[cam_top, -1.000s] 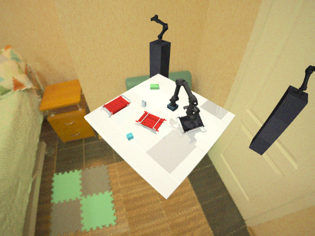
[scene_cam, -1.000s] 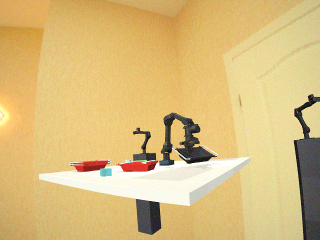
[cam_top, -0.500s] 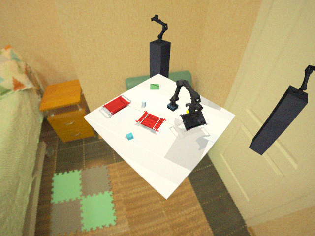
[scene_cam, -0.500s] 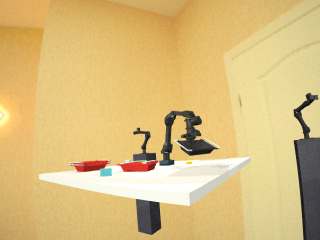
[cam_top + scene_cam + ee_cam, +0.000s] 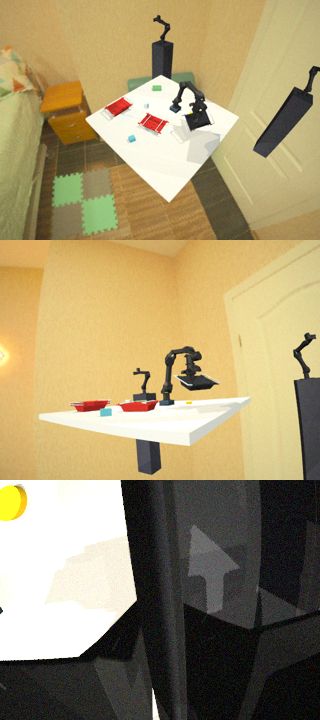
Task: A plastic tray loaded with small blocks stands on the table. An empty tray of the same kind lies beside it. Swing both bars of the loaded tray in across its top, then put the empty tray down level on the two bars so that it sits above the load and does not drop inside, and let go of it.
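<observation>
Right now the dark grey tray is 6 cm to the left of my gripper tip and 3 cm ahead of it. The rest, counted from my gripper tip: cyan block (54 cm ahead, 36 cm to the right, 16 cm below); then pale cylinder (59 cm to the right, 15 cm below, 9 cm ahead); then yellow disc (17 cm below, 17 cm behind, 11 cm to the right).
</observation>
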